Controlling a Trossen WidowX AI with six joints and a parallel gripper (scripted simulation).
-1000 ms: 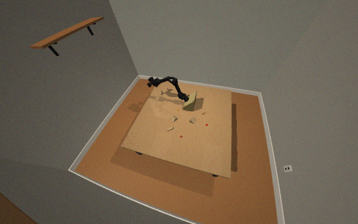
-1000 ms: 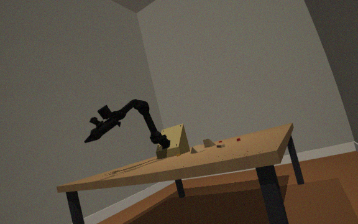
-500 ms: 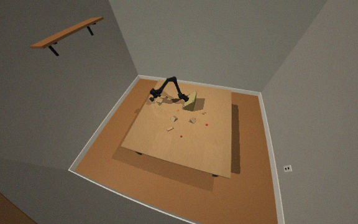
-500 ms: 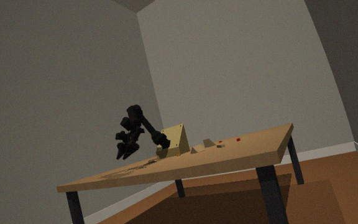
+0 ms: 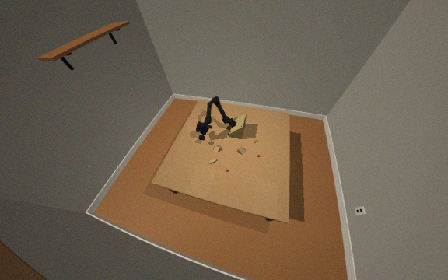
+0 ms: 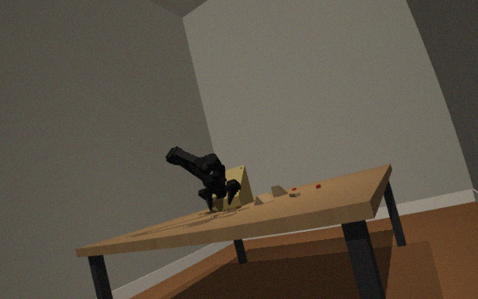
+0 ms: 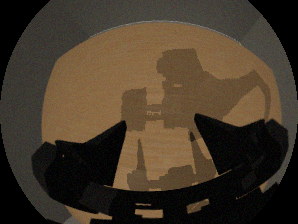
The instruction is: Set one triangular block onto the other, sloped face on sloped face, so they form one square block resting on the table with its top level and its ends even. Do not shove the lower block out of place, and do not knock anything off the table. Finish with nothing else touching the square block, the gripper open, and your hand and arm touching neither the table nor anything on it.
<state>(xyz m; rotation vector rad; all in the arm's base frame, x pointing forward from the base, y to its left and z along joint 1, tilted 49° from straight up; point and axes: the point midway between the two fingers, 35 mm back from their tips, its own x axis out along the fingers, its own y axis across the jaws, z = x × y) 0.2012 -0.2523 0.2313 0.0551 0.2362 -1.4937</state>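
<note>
Now: gripper tip 23 cm to the right of the tan triangular block, 10 cm short of it and 2 cm above it. From my gripper tip the other things lie so: tan block: 26 cm ahead, 22 cm to the left, 3 cm below.
</note>
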